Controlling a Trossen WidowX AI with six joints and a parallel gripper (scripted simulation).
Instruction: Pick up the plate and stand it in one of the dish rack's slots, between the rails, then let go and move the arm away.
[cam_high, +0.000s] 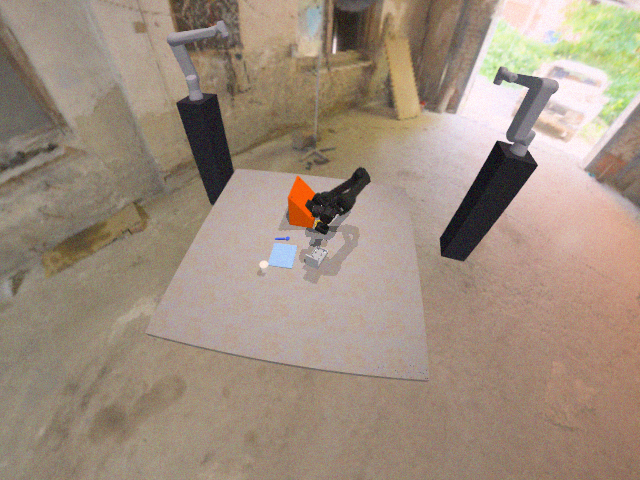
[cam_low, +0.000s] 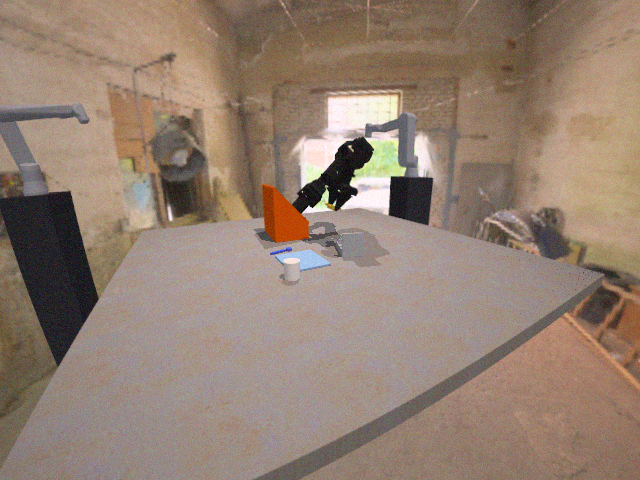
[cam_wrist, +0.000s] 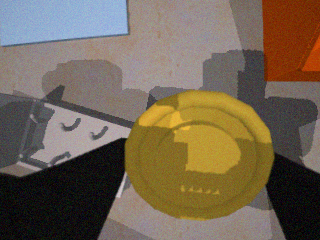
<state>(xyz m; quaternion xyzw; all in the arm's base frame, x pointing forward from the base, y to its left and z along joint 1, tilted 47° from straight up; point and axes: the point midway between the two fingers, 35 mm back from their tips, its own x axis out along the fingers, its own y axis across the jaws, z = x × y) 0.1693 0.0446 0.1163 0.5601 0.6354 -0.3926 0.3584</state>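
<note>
Right now the grey dish rack is 11 cm ahead of my gripper tip, 2 cm to the left of it and 11 cm below it. Round my gripper tip: yellow plate: 1 cm above; then blue spoon: 3 cm ahead, 20 cm to the right, 13 cm below; then light blue mat: 15 cm ahead, 16 cm to the right, 13 cm below.
</note>
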